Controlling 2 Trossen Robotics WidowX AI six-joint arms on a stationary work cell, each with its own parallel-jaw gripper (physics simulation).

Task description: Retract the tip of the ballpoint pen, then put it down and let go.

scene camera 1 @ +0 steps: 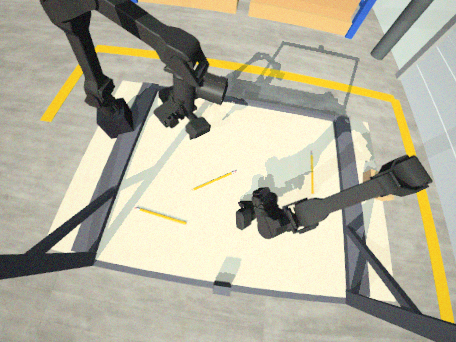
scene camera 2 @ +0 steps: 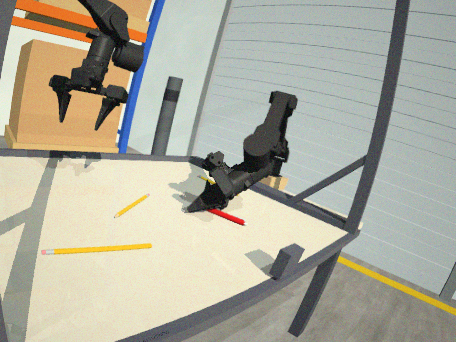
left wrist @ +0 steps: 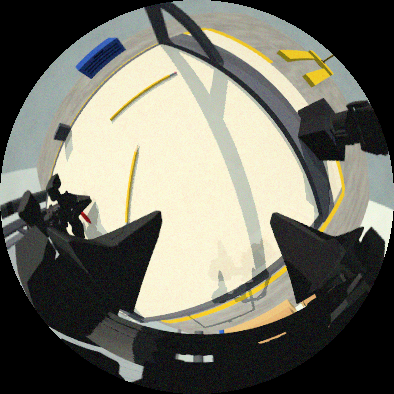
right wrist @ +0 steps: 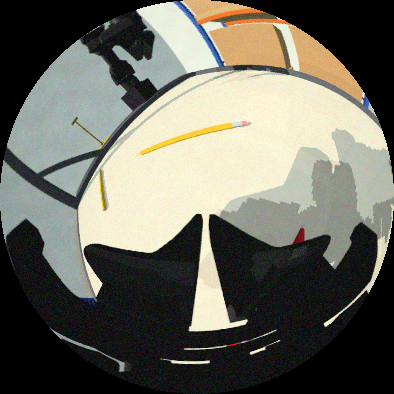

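Where they show: left gripper, fingertip midpoint: (scene camera 1: 183,129) (scene camera 2: 77,126) (left wrist: 219,217) (right wrist: 145,59); right gripper, fingertip midpoint: (scene camera 1: 239,202) (scene camera 2: 187,210) (left wrist: 90,198) (right wrist: 204,218); left arm's base, link origin: (scene camera 1: 110,109) (left wrist: 336,128) (right wrist: 133,86); right arm's base, link origin: (scene camera 2: 271,174).
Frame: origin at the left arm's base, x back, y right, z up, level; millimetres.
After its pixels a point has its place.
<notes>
The red ballpoint pen (scene camera 2: 229,217) {x -436, y 519, z -98 mm} (left wrist: 86,217) {x -448, y 450, z -98 mm} (right wrist: 300,236) {x -454, y 439, z -97 mm} lies on the table under the right gripper. It is hidden in scene camera 1. The fingers cover much of it, and I cannot see whether its tip is out. My right gripper (scene camera 2: 189,211) {x -380, y 435, z -95 mm} (right wrist: 204,218) {x -380, y 435, z -95 mm} is low over the table with its fingers nearly together. The narrow gap between them shows bare table, and the pen passes behind one finger in the right wrist view. My left gripper (scene camera 2: 79,125) {x -249, y 184, z 42 mm} (left wrist: 219,217) {x -249, y 184, z 42 mm} is wide open and empty, high above the far left of the table.
A yellow pencil (scene camera 1: 215,180) {x -320, y 332, z -101 mm} (scene camera 2: 131,205) {x -301, y 334, z -101 mm} (right wrist: 190,136) {x -332, y 331, z -103 mm} lies left of the right gripper. A second pencil (scene camera 1: 161,215) {x -108, y 409, z -99 mm} (scene camera 2: 97,248) {x -98, y 407, z -100 mm} (left wrist: 143,95) {x -105, y 404, z -103 mm} lies farther left, and a third (scene camera 1: 312,172) {x -705, y 397, z -100 mm} near the right edge. A dark block (scene camera 1: 222,286) {x -252, y 666, z -50 mm} (scene camera 2: 286,261) {x -222, y 673, z -64 mm} stands on the front edge. Frame posts border the table.
</notes>
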